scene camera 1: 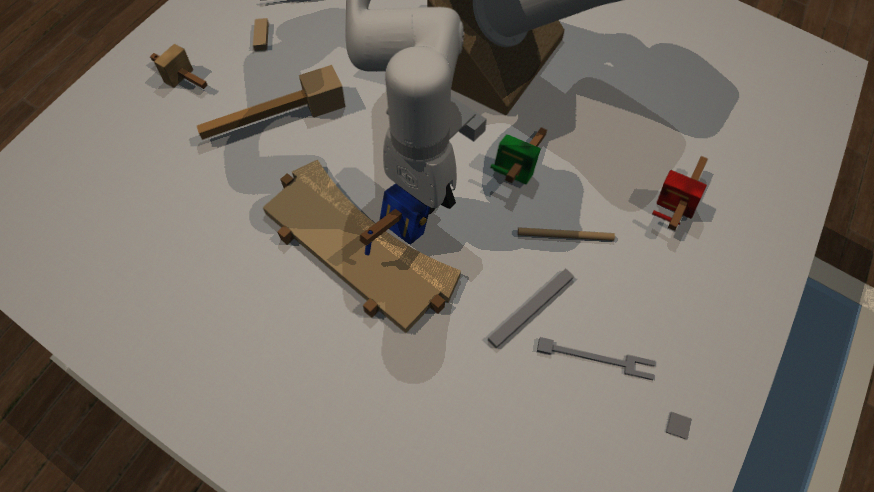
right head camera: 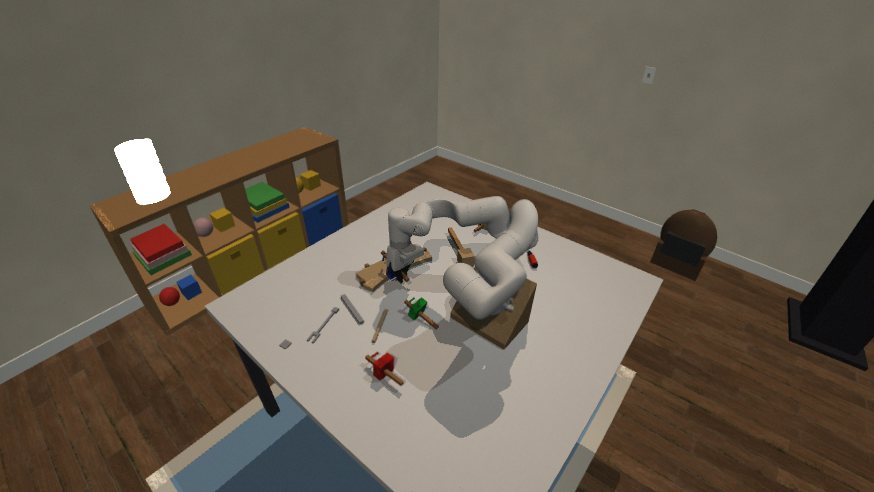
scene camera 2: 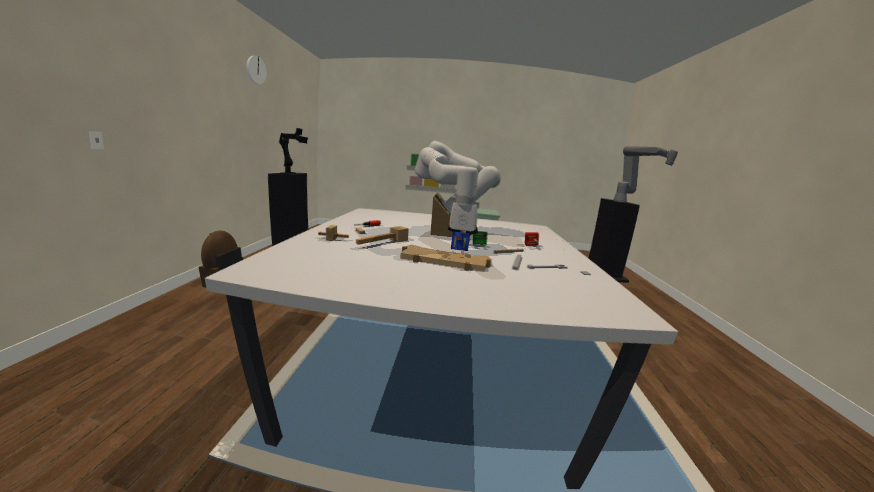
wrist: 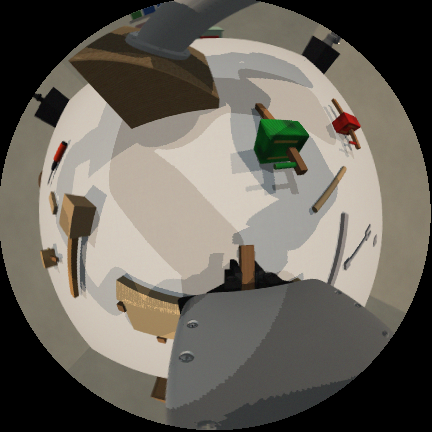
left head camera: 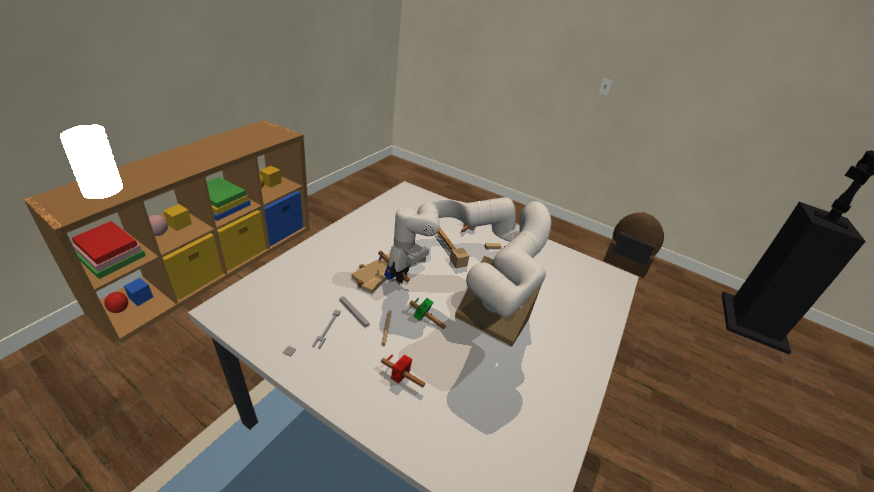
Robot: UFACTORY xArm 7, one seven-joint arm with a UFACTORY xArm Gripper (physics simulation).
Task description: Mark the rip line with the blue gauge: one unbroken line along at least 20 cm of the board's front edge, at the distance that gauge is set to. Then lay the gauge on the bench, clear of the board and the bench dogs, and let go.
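Places are measured from the arm's base along level axes (x right, y back, z down), in millimetres.
Pixels of known places: gripper, fingertip midpoint: (right head camera: 401, 279) (wrist: 240, 269) (left head camera: 401, 280); arm's base, origin of the base link: (scene camera 1: 500, 11) (scene camera 2: 449, 210) (wrist: 158, 44).
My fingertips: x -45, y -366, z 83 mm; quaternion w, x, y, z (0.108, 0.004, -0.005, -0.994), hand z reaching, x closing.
For each thing: its top centre in the pictures, then the offset to it from my fingertips. "*": a spot on its surface instead.
- blue gauge, middle of its top: (scene camera 1: 401, 202) (scene camera 2: 461, 231) (left head camera: 393, 260) (right head camera: 393, 260) dx +8, dy -45, dz -72 mm
- board, middle of its top: (scene camera 1: 358, 237) (wrist: 208, 322) (scene camera 2: 445, 254) (left head camera: 390, 265) (right head camera: 394, 264) dx +62, dy -88, dz +7 mm
- blue pin, surface spot: (scene camera 1: 368, 249) * dx +23, dy -116, dz -38 mm
- green gauge, middle of its top: (wrist: 283, 114) (scene camera 1: 525, 137) (left head camera: 429, 305) (right head camera: 422, 305) (scene camera 2: 480, 229) dx -92, dy +170, dz -37 mm
- red gauge, middle of its top: (scene camera 1: 690, 178) (left head camera: 405, 364) (right head camera: 385, 361) (wrist: 352, 115) (scene camera 2: 532, 231) dx -353, dy +225, dz -38 mm
- wooden rod, middle of its top: (scene camera 1: 567, 232) (wrist: 334, 184) (left head camera: 387, 325) (right head camera: 379, 324) (scene camera 2: 509, 249) dx -213, dy +74, dz +15 mm
- grey bar, middle of its top: (scene camera 1: 532, 306) (wrist: 340, 253) (left head camera: 354, 310) (right head camera: 351, 307) dx -214, dy -62, dz +16 mm
- wrench, middle of its top: (scene camera 1: 597, 356) (wrist: 361, 245) (left head camera: 327, 327) (right head camera: 323, 323) dx -327, dy -89, dz +19 mm
- mallet, surface spot: (scene camera 1: 322, 90) * dx +247, dy +109, dz -27 mm
- wooden gauge, middle of its top: (scene camera 1: 172, 55) (wrist: 42, 258) (scene camera 2: 333, 226) dx +536, dy +56, dz -29 mm
My gripper (left head camera: 400, 275) (scene camera 1: 439, 204) (wrist: 240, 269) is shut on the blue gauge (left head camera: 388, 273) (scene camera 1: 411, 229) (scene camera 2: 459, 240), held upright by its head. In the wrist view one end of its brown stem shows between the black fingers. In scene camera 1, the head is beside the board's curved, grainy edge, and the stem reaches over the board (right head camera: 368, 278) (scene camera 1: 305, 213) (scene camera 2: 428, 256) (wrist: 150, 315). The blue pin (scene camera 1: 368, 249) points down over the board; whether pin or head touches it, I cannot tell. Small brown bench dogs (scene camera 1: 371, 306) (scene camera 1: 285, 234) stand around the board. I cannot make out a scribed line.
A green gauge (scene camera 1: 516, 160) (wrist: 281, 141) and a red gauge (scene camera 1: 680, 194) lie right of the gripper in scene camera 1, with a wooden rod (scene camera 1: 565, 234), a grey bar (scene camera 1: 530, 308) and a wrench (scene camera 1: 590, 356). A mallet (scene camera 1: 322, 90) and a wooden gauge (scene camera 1: 174, 64) lie left.
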